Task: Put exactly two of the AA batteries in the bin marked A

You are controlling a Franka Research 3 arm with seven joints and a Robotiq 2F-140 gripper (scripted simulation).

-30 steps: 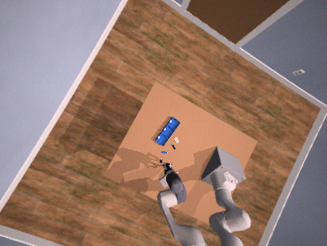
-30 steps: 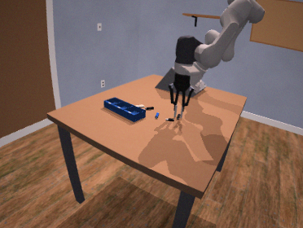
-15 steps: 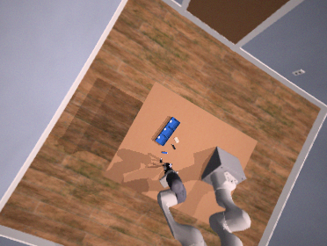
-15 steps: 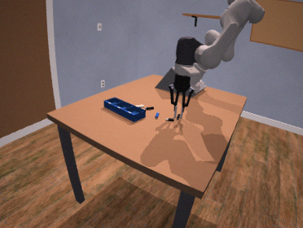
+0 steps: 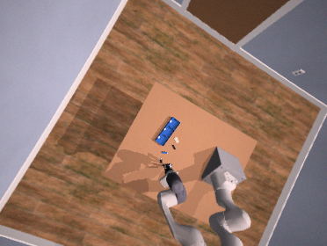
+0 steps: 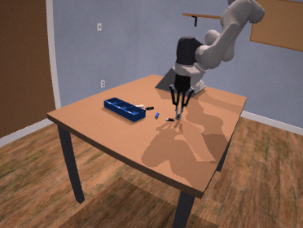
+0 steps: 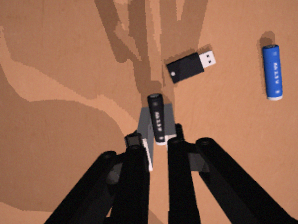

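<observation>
Right now the blue bin is 270 mm to the right of my hand, 140 mm ahead of it and 20 mm below it. From my hand the other things lie so: blue AA battery 90 mm to the right, 60 mm ahead, 30 mm below; then white domino 240 mm to the right, 30 mm below, 30 mm ahead; then dark AA battery 180 mm to the right, 30 mm below, 20 mm ahead.
</observation>
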